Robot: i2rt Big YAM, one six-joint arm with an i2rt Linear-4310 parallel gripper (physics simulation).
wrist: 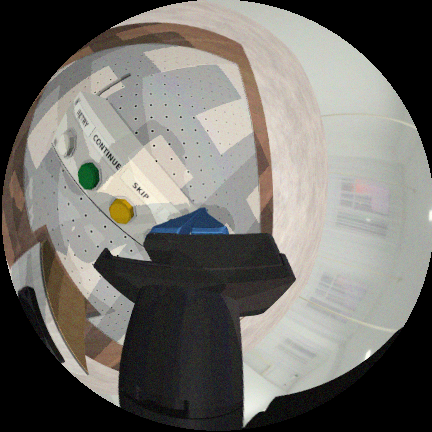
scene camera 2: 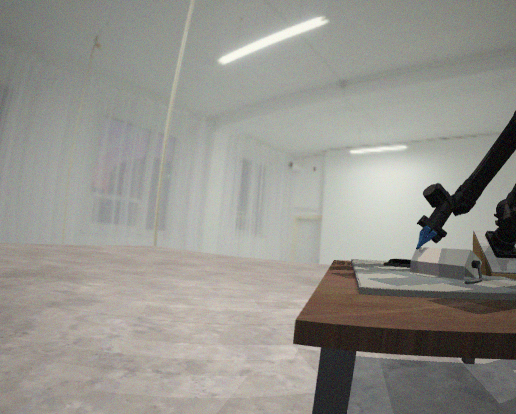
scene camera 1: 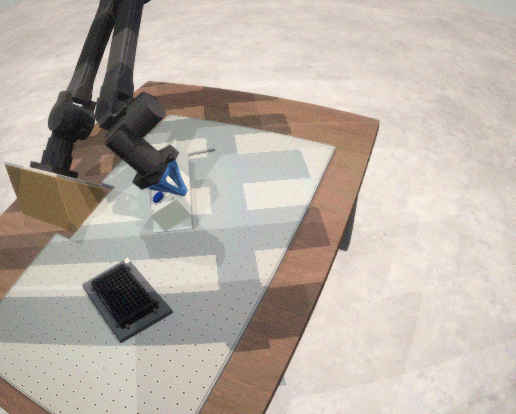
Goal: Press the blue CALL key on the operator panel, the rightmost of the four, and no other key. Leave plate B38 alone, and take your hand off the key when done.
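Seen in the pictures: gripper, between the fingertips: (wrist: pixel 202 212) (scene camera 2: pixel 417 248) (scene camera 1: pixel 186 193); arm's base, origin of its link: (scene camera 2: pixel 500 245) (scene camera 1: pixel 53 173).
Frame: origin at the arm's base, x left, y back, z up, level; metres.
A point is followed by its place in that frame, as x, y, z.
The operator panel (scene camera 1: pixel 172 216) @(0.018, -0.324, -0.059) (scene camera 2: pixel 442 263) @(0.159, -0.294, -0.061) (wrist: pixel 116 117) @(0.188, -0.274, -0.052) is a pale box with a sloped top. Its blue CALL key (scene camera 1: pixel 158 197) @(0.031, -0.289, -0.029) shows in scene camera 1, just left of the fingertips; in the wrist view it is hidden behind the gripper. The wrist view shows the white RETRY key (wrist: pixel 66 143) @(0.166, -0.220, -0.028), green CONTINUE key (wrist: pixel 90 176) @(0.122, -0.243, -0.027) and yellow SKIP key (wrist: pixel 121 211) @(0.081, -0.262, -0.028). My gripper (scene camera 1: pixel 185 193) @(0.052, -0.343, -0.022) (scene camera 2: pixel 418 248) @(0.052, -0.343, -0.022) (wrist: pixel 202 212) @(0.052, -0.343, -0.022) is shut and empty, its blue tips close over the panel's CALL end. Contact cannot be told. A black gridded plate (scene camera 1: pixel 125 295) @(-0.192, -0.320, -0.074), apparently B38, lies apart on a dark base.
A tan upright board (scene camera 1: pixel 52 197) @(-0.060, -0.043, -0.016) (wrist: pixel 66 305) @(-0.014, -0.081, -0.055) stands beside the arm's base. A thin grey cable or rod (scene camera 1: pixel 202 151) @(0.292, -0.266, -0.094) (wrist: pixel 115 84) @(0.291, -0.267, -0.100) sticks out by the panel's far end. The perforated mat (scene camera 1: pixel 170 370) @(-0.296, -0.455, -0.099) lies on the wooden table (scene camera 1: pixel 350 135) @(0.520, -0.604, -0.112) (scene camera 2: pixel 400 315) @(0.591, -0.531, -0.113).
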